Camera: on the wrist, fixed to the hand. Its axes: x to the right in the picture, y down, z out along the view.
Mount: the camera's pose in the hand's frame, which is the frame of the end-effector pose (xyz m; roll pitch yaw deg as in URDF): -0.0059 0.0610 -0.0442 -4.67 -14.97 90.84
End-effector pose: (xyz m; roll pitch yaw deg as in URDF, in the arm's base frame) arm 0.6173 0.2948 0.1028 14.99 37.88 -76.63
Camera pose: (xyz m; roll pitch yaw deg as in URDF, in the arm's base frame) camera 0.6809 0.3317 0.0852 37.21 -23.76 -5.46
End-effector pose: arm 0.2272 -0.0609 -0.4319 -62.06 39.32 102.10
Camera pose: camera 0.2483 -0.1094 -0.4859 46.16 33.89 -133.00
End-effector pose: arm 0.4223 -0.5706 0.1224 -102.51 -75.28 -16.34
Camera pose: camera 0.4514 -0.6379 0.1040 -93.80 15.52 -13.79
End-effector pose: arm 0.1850 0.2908 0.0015 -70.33 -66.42 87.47
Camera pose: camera 0.2089 0.3537 -0.0328 -80.45 20.00 124.69
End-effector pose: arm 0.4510 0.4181 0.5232 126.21 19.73 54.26
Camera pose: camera 0.4629 0.4340 0.5961 151.37 -36.50 -21.46
